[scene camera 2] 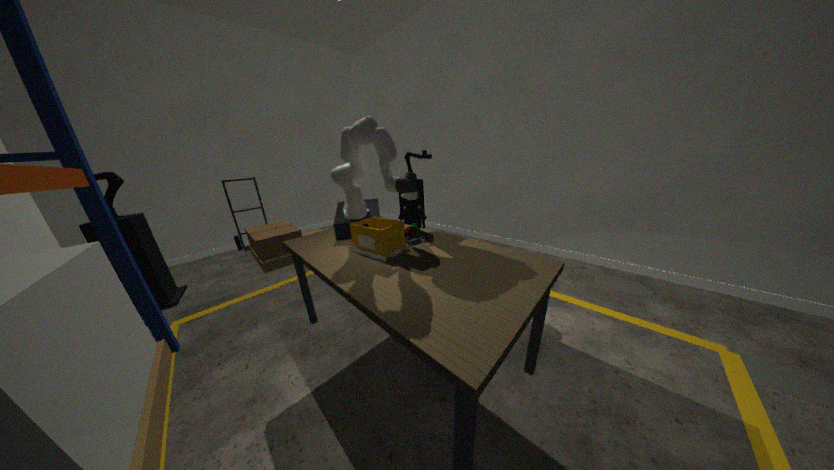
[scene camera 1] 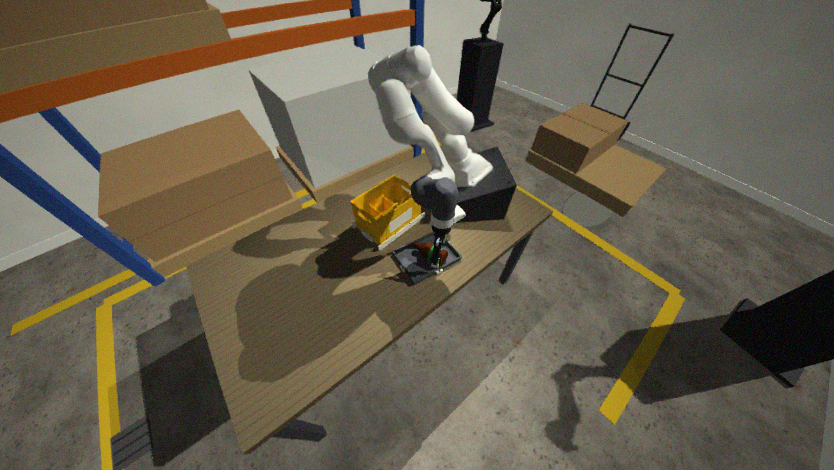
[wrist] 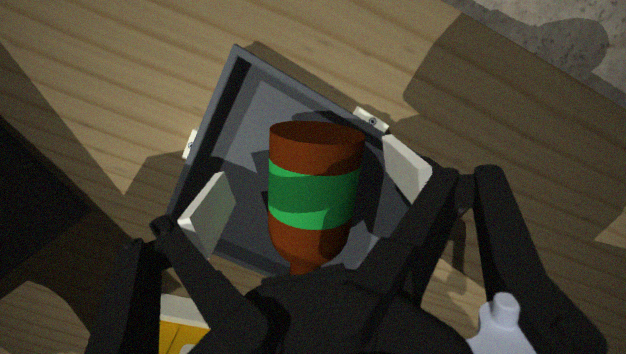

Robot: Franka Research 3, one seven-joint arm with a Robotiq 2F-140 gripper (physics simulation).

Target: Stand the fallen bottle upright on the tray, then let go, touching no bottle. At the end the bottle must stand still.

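The fallen bottle [scene camera 1: 442,256] [scene camera 2: 409,230] [wrist: 315,160] is orange-brown with a green band. It lies on the grey tray [scene camera 1: 407,264] [wrist: 250,125]. In the wrist view its wide base faces up the picture and its narrow neck points down, where the gripper body hides the neck's end. In scene camera 1 the neck points left. My gripper [scene camera 1: 437,260] [scene camera 2: 413,221] [wrist: 305,171] is open and points down over the tray. Its two pale pads stand on either side of the bottle, with a visible gap on each side in the wrist view. Their height beside it is hard to tell.
A yellow crate [scene camera 1: 374,225] [scene camera 2: 378,234] [wrist: 183,338] stands close beside the tray on the wooden table [scene camera 1: 326,303] [scene camera 2: 466,315]. The black arm base [scene camera 1: 493,195] is behind. Pale clips [wrist: 371,120] sit on the tray's rim. A pale shape [wrist: 506,325] shows at the wrist view's lower right.
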